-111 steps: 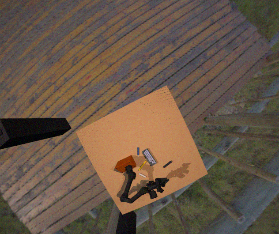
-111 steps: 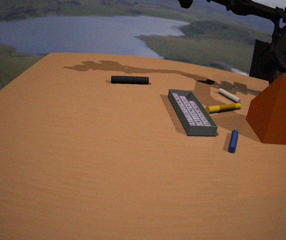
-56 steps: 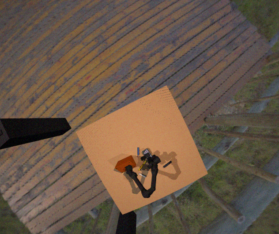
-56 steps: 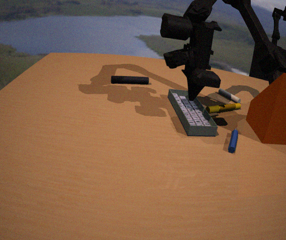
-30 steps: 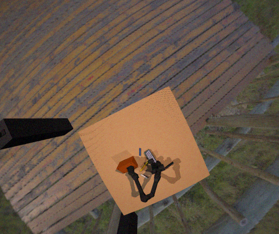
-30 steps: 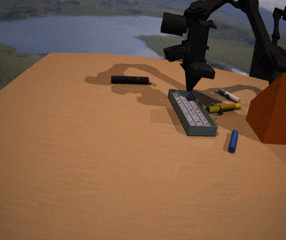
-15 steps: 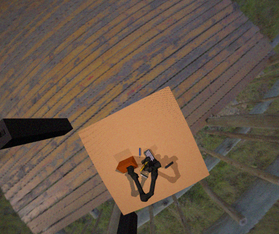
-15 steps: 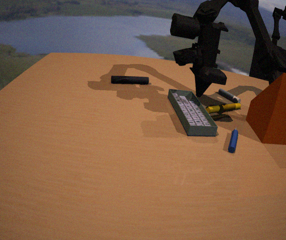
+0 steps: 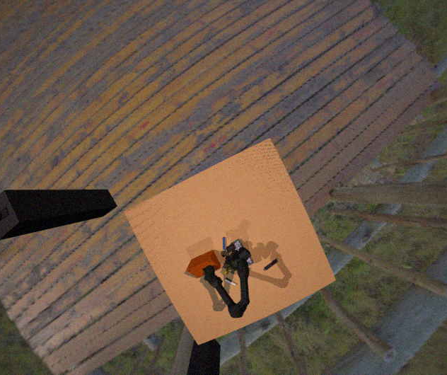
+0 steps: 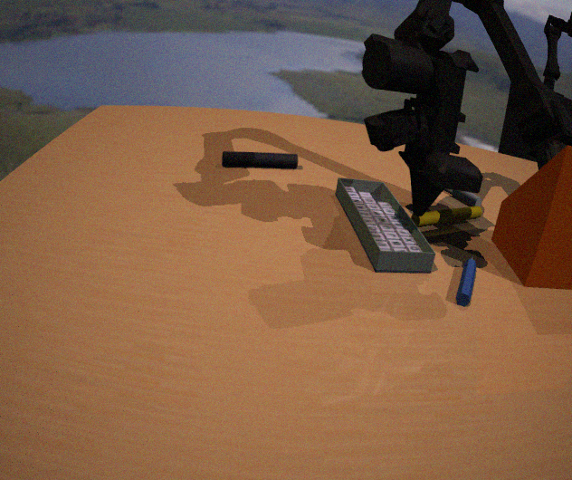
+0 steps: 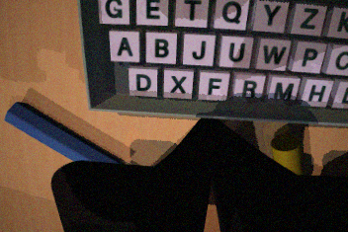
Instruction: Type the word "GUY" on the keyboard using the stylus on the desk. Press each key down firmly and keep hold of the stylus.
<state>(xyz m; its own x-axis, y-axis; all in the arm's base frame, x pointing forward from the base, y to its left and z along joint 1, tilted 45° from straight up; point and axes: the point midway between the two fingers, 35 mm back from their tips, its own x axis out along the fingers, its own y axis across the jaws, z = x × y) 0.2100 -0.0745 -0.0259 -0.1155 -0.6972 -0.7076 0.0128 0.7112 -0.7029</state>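
Now: the blue stylus 6 cm behind my gripper tip, 7 cm to the left of it and 4 cm below it. Also, from my gripper tip: yellow cylinder 10 cm behind, 9 cm to the right, 3 cm below; then black cylinder 17 cm ahead, 25 cm to the right, 3 cm below.
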